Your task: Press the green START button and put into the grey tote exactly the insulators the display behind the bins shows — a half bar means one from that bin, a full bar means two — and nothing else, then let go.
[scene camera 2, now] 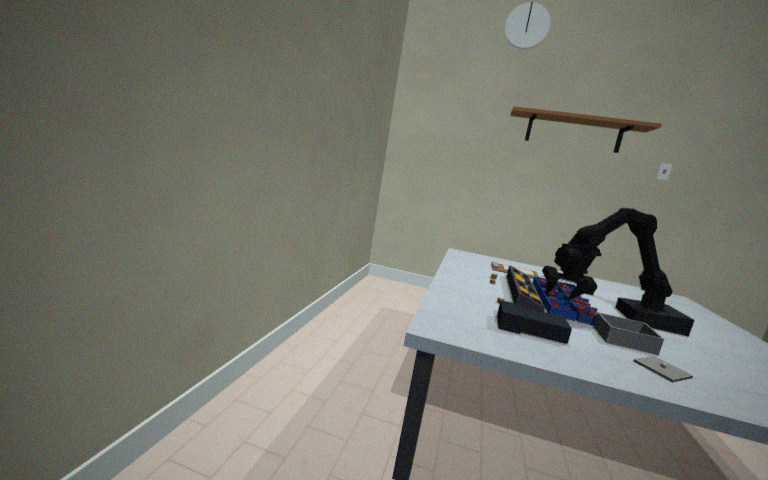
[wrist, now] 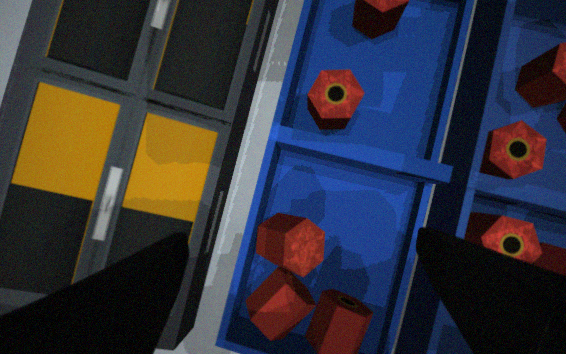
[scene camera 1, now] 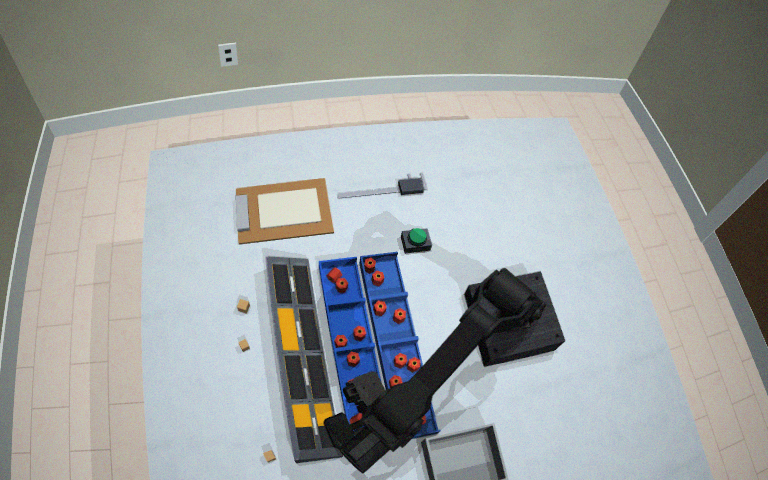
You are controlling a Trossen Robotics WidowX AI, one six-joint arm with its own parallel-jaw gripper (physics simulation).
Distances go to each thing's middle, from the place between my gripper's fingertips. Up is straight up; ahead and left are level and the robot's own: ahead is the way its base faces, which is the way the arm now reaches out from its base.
Labels:
My hand is 200 mm past the grey tote (scene camera 1: 477,446), 130 mm to the right of it and 30 mm above it. From my hand the other things lie so: grey caliper (scene camera 1: 411,185): 140 mm behind, 580 mm to the right, 50 mm below; black box (scene camera 2: 511,317): 110 mm ahead, 260 mm to the left, 30 mm below.

